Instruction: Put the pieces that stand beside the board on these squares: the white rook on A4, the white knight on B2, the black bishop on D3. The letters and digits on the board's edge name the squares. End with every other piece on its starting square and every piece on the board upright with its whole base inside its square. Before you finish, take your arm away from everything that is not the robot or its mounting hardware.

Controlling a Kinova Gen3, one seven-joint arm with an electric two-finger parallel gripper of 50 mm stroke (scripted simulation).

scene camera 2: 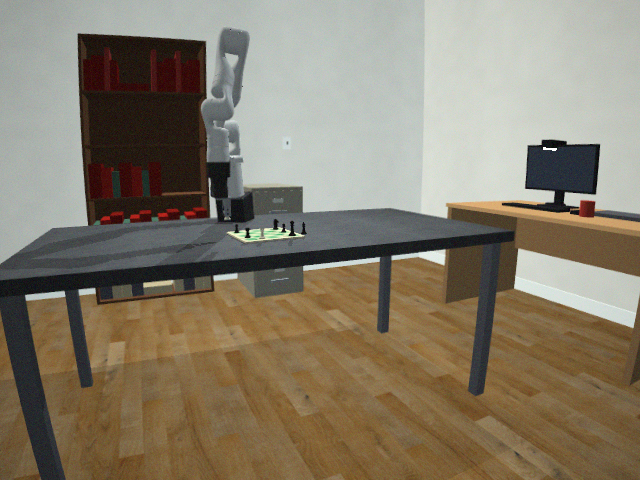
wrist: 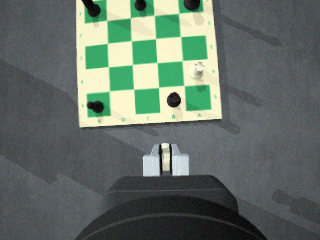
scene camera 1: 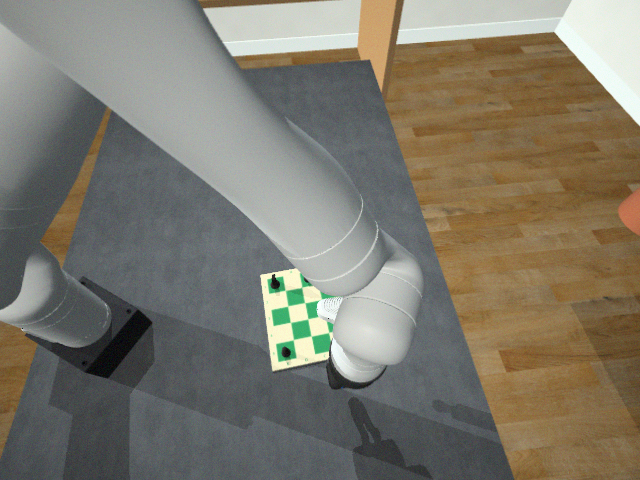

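Note:
You'd find my gripper [scene camera 2: 227, 216] here, and that's my gripper [wrist: 165, 154] again. There's a chessboard [scene camera 1: 292, 321] as well, and it's the same chessboard [wrist: 131, 63] once more.

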